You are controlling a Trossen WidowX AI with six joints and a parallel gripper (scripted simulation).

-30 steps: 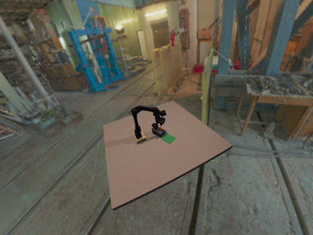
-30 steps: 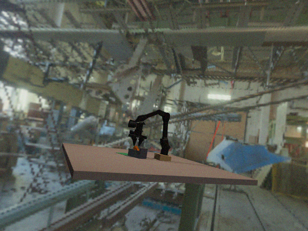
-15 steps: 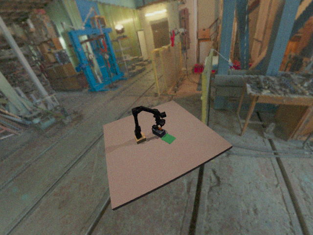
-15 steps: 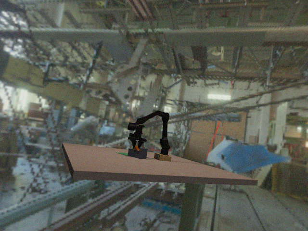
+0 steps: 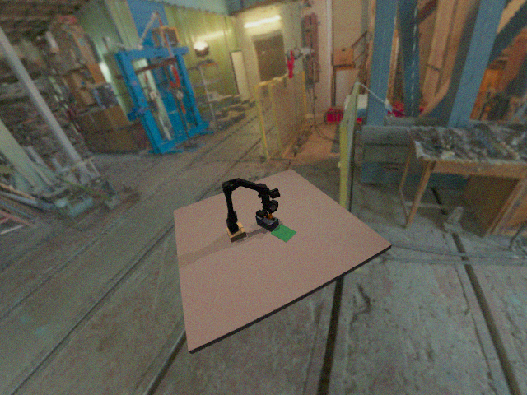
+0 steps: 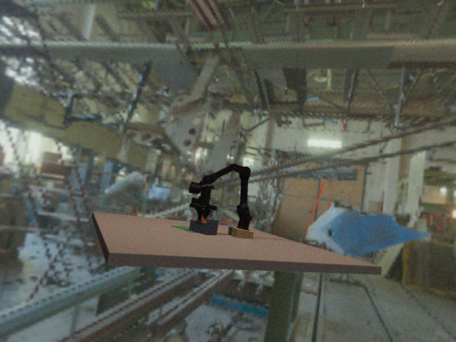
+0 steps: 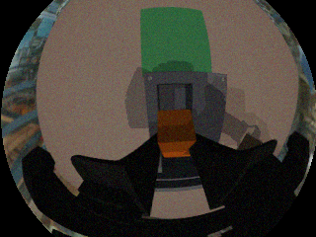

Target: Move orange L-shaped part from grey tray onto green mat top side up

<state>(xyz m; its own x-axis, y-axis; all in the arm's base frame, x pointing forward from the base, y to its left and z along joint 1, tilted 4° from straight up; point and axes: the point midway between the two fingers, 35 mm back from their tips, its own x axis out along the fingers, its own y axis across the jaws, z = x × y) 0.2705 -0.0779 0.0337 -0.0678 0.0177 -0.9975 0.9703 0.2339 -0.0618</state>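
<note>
Now: the green mat 150 mm to the right of my gripper tip, 80 mm below it and 20 mm ahead of it. Round my gripper tip: orange L-shaped part 30 mm to the left, 30 mm below, 20 mm behind.
</note>
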